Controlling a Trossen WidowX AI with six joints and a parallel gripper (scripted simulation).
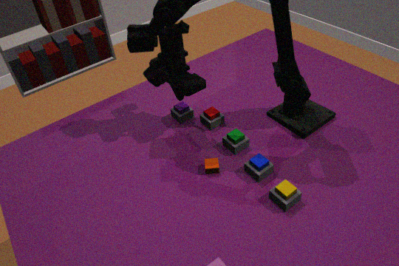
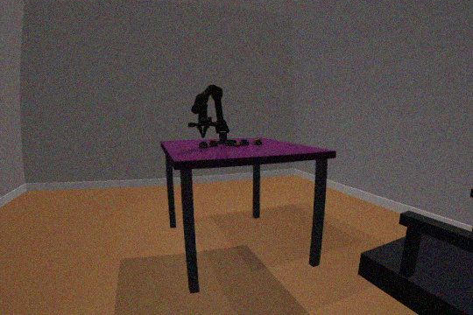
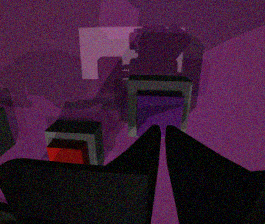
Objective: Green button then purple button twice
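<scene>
Right now my gripper tip is 3 cm above the purple button. From my gripper tip the other things lie so: orange block: 20 cm to the left, 9 cm ahead, 5 cm below; then green button: 19 cm to the left, 3 cm below, 1 cm behind; then red button: 8 cm to the left, 4 cm behind, 3 cm below.
</scene>
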